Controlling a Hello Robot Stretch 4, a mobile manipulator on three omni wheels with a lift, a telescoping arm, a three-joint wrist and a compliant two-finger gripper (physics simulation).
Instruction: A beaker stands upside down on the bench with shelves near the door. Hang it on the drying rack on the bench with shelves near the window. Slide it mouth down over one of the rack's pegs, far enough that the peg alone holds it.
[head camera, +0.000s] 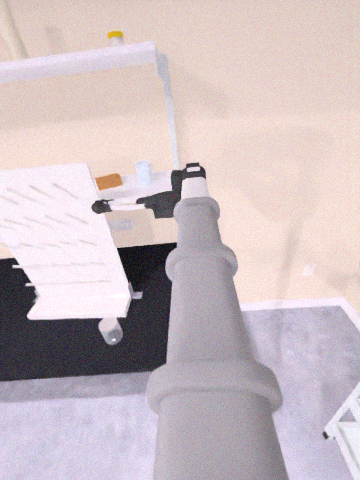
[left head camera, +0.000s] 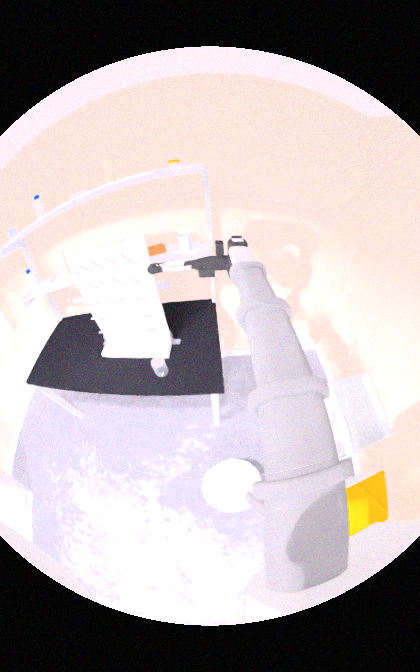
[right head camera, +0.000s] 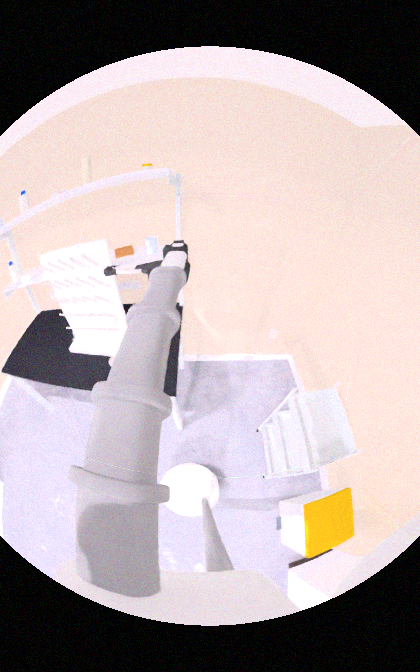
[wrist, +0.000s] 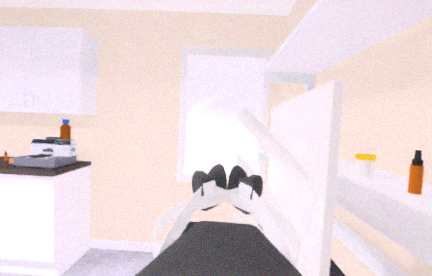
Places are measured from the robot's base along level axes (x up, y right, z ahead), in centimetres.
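Pixels of known places: gripper, between the fingertips: (head camera: 93, 207) (wrist: 227, 180).
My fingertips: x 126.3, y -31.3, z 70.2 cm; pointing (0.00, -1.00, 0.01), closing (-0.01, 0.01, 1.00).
Observation:
Behind a point stands the place of what it marks.
The white drying rack (head camera: 100, 295) @[y -49.3, x 75.1, z 81.3 cm] (left head camera: 155, 327) (right head camera: 100, 305) (wrist: 327, 175) @[y -34.0, x 126.8, z 81.0 cm] stands on the black bench (head camera: 150, 350) @[y -21.1, x 73.5, z 54.1 cm] (left head camera: 200, 370) (right head camera: 40, 350), its pegs in rows on the face. My gripper (head camera: 101, 206) @[y -31.3, x 126.3, z 70.2 cm] (left head camera: 155, 268) (right head camera: 110, 271) (wrist: 227, 180) @[y -31.3, x 126.3, z 70.2 cm] is shut and empty, with its fingertips nearly meeting. It shows beside the rack's upper right edge in the head views; the rack is close on its right in the wrist view. A clear glass, apparently a beaker (head camera: 110, 331) @[y -35.2, x 81.6, z 57.4 cm] (left head camera: 159, 367), is on the bench in front of the rack's base. Which way up it is, I cannot tell.
Behind the rack, a shelf holds an orange item (head camera: 109, 181) @[y -38.2, x 122.2, z 106.2 cm] and a light blue cup (head camera: 144, 172) @[y -21.3, x 124.9, z 105.5 cm]. The upper shelf (head camera: 100, 57) @[y -24.7, x 163.0, z 93.5 cm] bears a yellow-capped jar (head camera: 115, 39) @[y -22.9, x 169.0, z 109.7 cm]. A round white stool (right head camera: 187, 490), a white cart (right head camera: 332, 425) and a yellow-fronted box (right head camera: 329, 522) stand on the floor.

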